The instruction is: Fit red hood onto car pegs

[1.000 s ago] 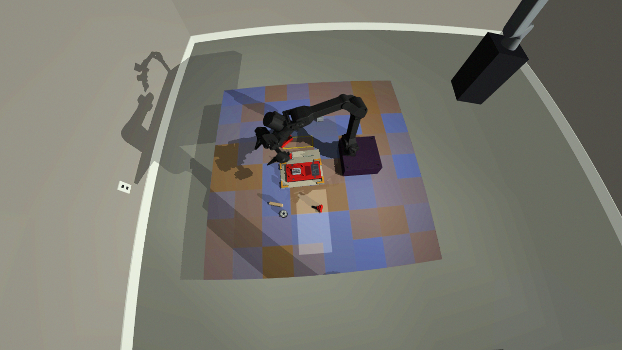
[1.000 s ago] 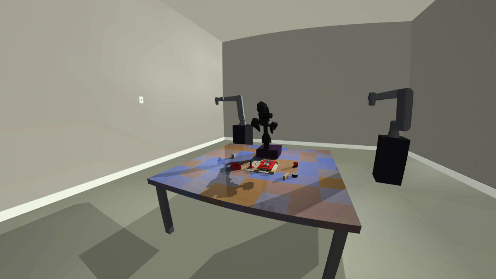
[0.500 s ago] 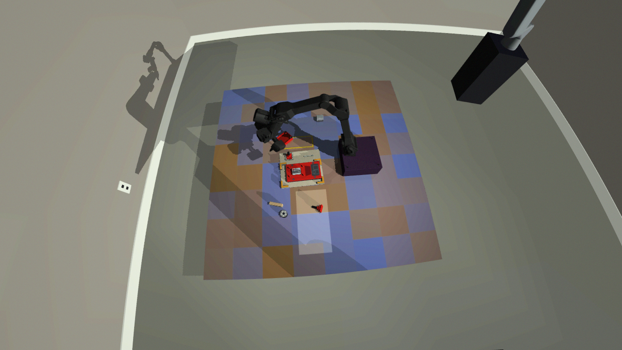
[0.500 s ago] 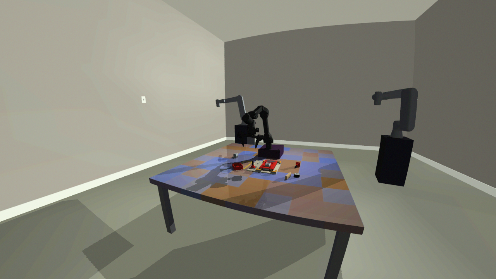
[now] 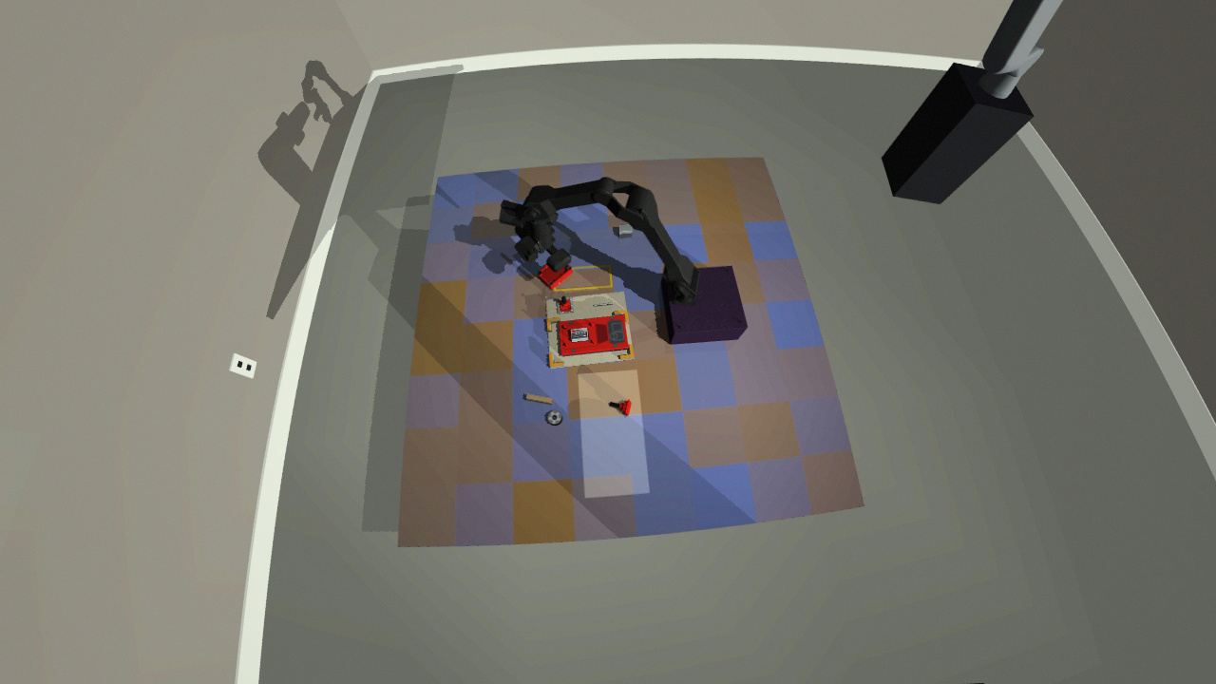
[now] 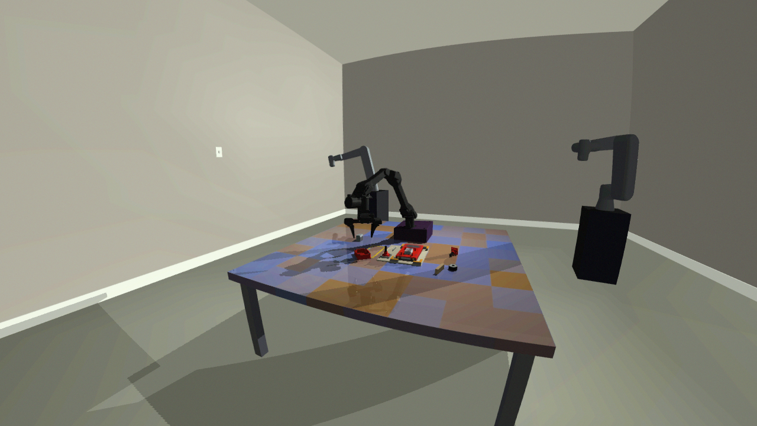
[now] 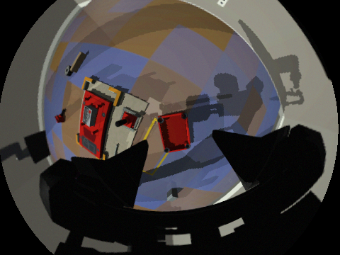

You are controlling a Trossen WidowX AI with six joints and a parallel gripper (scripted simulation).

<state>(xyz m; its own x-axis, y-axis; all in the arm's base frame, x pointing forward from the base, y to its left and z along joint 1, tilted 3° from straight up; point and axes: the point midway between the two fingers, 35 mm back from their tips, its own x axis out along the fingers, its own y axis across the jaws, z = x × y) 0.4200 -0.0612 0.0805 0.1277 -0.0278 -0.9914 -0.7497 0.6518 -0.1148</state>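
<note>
Right now the red hood is 100 mm below my gripper tip, 20 mm to the right of it and 20 mm behind it. From my gripper tip the other things lie so: wooden block: 400 mm to the left, 100 mm below, 40 mm behind; grey engine block: 200 mm to the left, 130 mm behind, 80 mm below; cream jig: 180 mm to the left, 150 mm behind, 100 mm below.
</note>
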